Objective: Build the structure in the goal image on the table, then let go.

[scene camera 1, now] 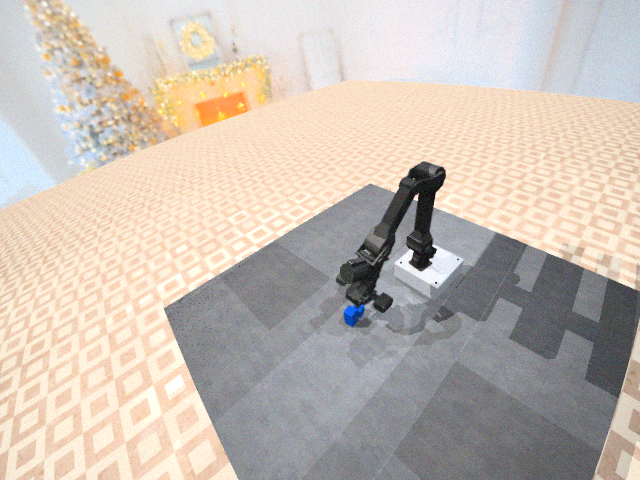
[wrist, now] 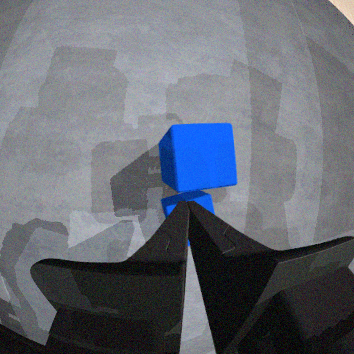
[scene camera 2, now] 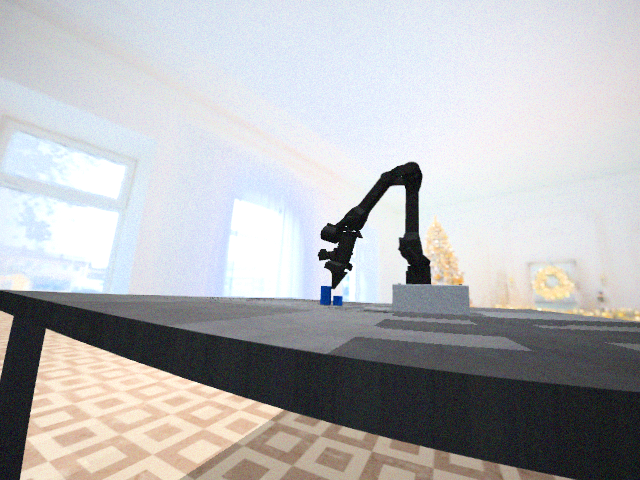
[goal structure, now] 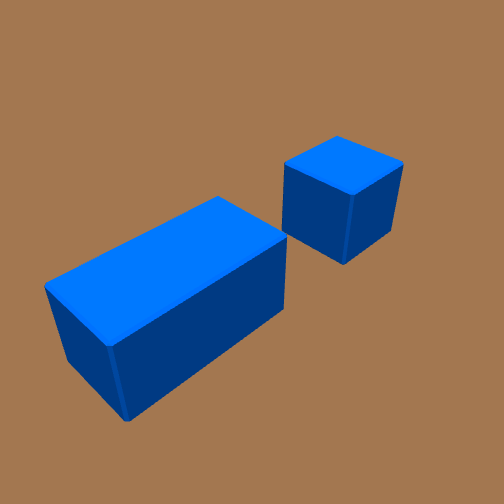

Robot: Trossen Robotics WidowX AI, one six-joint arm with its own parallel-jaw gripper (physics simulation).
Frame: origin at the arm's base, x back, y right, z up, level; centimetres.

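Seen in the pictures: gripper, fingertip midpoint: (scene camera 1: 357, 307) (wrist: 185, 208) (scene camera 2: 332, 288); arm's base, origin of the base link: (scene camera 1: 420, 263) (scene camera 2: 419, 286).
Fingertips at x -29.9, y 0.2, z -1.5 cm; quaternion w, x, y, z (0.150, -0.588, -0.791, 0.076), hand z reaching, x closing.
Note:
Offsets run from my fingertips to a thing's top centre. Level surfaces: height alone.
A tall blue block @[dx -2.9, dy +0.1, dz +1.0 cm] (scene camera 1: 351, 316) (scene camera 2: 325, 295) (wrist: 205, 156) stands upright on the table. It is about twice as high as the small one; whether it is one piece or two stacked cubes I cannot tell. A small blue cube @[dx +1.3, dy +1.5, dz -2.3 cm] (scene camera 1: 360, 309) (scene camera 2: 337, 300) (wrist: 204, 200) sits on the table right beside it, on the side of the arm's base. My gripper (scene camera 1: 360, 302) (scene camera 2: 334, 287) (wrist: 185, 208) is shut with nothing between its fingers. Its tips are low, just above the small cube, and hide part of it in the wrist view.
The arm's white base box (scene camera 1: 431, 271) (scene camera 2: 430, 298) stands on the grey table @[dz -5.6 cm] (scene camera 1: 310, 408) (scene camera 2: 248, 322), behind the blocks in scene camera 1. The table's edge drops to a patterned floor (scene camera 1: 98, 361) (scene camera 2: 129, 408). Arm shadows lie around the blocks.

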